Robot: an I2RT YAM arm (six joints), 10 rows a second.
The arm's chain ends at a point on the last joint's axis. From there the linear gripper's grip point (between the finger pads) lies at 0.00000 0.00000 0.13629 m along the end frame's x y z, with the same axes.
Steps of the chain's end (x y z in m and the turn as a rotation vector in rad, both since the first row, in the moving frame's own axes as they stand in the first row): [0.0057, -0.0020, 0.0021, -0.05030, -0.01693, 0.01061]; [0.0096, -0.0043, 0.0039, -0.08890, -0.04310, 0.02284]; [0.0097, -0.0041, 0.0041, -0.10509, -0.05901, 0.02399]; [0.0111, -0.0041, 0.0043, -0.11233, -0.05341, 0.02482]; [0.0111, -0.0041, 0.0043, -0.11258, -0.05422, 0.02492]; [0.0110, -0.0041, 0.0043, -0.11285, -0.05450, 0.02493]
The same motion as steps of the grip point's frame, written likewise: [0.0034, 0.0048, 0.0019, -0.05030, -0.01693, 0.01061]; [0.0036, 0.0077, 0.0032, -0.08890, -0.04310, 0.02284]; [0.0015, 0.0101, 0.0031, -0.10509, -0.05901, 0.02399]; [0.0037, 0.0111, 0.0032, -0.11233, -0.05341, 0.02482]; [0.0035, 0.0111, 0.0032, -0.11258, -0.05422, 0.02492]; [0.0034, 0.0111, 0.0032, -0.11285, -0.05450, 0.02493]
